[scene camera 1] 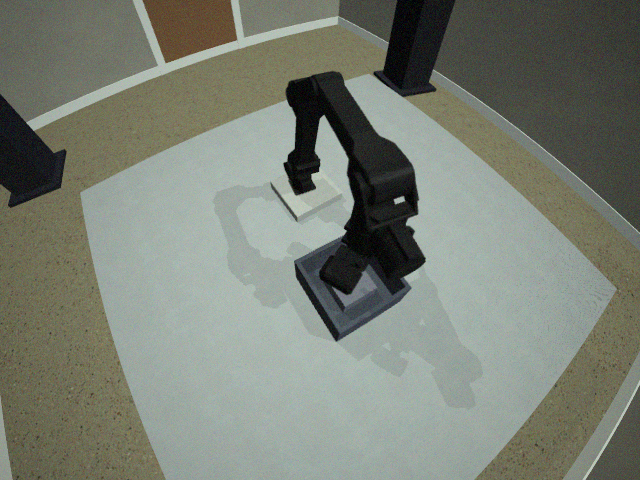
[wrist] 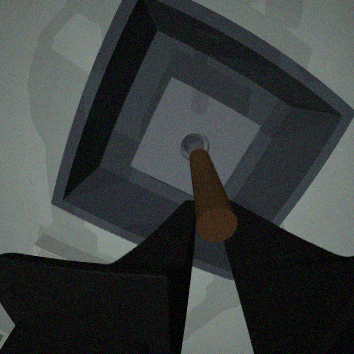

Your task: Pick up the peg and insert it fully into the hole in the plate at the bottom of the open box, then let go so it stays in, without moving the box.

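Places are measured from the arm's base along level axes (x ahead, y left, z up), in millimetres.
Where they show: gripper, fingertip midpoint: point(scene camera 1: 354, 261) point(wrist: 206, 209); arm's base, origin of the base link: point(scene camera 1: 302, 184).
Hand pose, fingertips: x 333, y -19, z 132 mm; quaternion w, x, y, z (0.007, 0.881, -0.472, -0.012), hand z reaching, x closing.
Things, the pixels of their top centre, and the offset from my fingertips.
- brown cylindrical peg, middle of its top: point(wrist: 215, 225) dx +7, dy +5, dz +26 mm
- light plate, middle of its top: point(wrist: 193, 146) point(scene camera 1: 350, 280) dx +3, dy +5, dz -100 mm
- open dark grey box, middle of its top: point(wrist: 195, 158) point(scene camera 1: 353, 274) dx +3, dy +5, dz -63 mm
The brown cylindrical peg point(wrist: 207, 187) is held between the two black fingers of my gripper point(wrist: 206, 209), which is shut on it. In the wrist view the peg's far end overlaps the lower right side of the round hole point(wrist: 189, 142) in the light plate point(wrist: 225, 120) point(scene camera 1: 364, 293); its height above the plate is hard to tell. The plate lies at the bottom of the open dark grey box point(scene camera 1: 315, 304) point(wrist: 94, 95). In the scene view the gripper is over the box, and its body hides the peg and the hole.
The arm's pale base plate point(scene camera 1: 298, 211) lies behind the box. The box's raised walls surround the plate on all sides. Dark pillars point(scene camera 1: 413, 46) point(scene camera 1: 25, 160) stand at the back right and at the left, beyond the light floor area.
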